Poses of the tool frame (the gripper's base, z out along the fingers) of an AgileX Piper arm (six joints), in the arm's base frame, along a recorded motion.
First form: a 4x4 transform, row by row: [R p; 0 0 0 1], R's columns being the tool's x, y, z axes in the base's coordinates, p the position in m. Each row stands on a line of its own.
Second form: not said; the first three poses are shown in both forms.
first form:
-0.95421 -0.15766 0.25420 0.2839
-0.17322 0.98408 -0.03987 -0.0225
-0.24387 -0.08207 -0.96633 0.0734
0 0 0 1
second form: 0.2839 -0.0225 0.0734 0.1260 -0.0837 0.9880 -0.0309
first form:
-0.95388 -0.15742 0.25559 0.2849
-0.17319 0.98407 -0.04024 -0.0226
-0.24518 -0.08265 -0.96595 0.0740
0 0 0 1
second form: 0.2849 -0.0226 0.0740 0.1267 -0.0837 0.9879 -0.0311
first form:
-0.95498 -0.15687 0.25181 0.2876
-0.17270 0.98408 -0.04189 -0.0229
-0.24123 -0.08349 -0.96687 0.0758
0 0 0 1
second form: 0.2876 -0.0229 0.0758 0.1247 -0.0834 0.9882 -0.0317
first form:
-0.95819 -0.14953 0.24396 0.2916
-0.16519 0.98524 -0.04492 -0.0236
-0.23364 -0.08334 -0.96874 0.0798
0 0 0 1
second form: 0.2916 -0.0236 0.0798 0.1207 -0.0796 0.9890 -0.0324
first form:
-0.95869 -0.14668 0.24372 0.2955
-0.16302 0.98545 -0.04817 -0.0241
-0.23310 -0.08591 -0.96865 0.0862
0 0 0 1
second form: 0.2955 -0.0241 0.0862 0.1205 -0.0783 0.9890 -0.0339
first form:
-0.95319 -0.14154 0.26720 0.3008
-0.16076 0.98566 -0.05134 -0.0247
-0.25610 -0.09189 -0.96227 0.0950
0 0 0 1
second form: 0.3008 -0.0247 0.0950 0.1325 -0.0765 0.9876 -0.0363
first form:
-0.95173 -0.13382 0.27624 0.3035
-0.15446 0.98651 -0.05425 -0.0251
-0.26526 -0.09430 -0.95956 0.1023
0 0 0 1
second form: 0.3035 -0.0251 0.1023 0.1371 -0.0730 0.9871 -0.0376
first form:
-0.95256 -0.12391 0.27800 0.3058
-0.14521 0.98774 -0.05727 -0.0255
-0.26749 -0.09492 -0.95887 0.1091
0 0 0 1
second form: 0.3058 -0.0255 0.1091 0.1381 -0.0681 0.9873 -0.0385
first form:
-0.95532 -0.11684 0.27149 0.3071
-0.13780 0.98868 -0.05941 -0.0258
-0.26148 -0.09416 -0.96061 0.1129
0 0 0 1
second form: 0.3071 -0.0258 0.1129 0.1349 -0.0644 0.9880 -0.0389
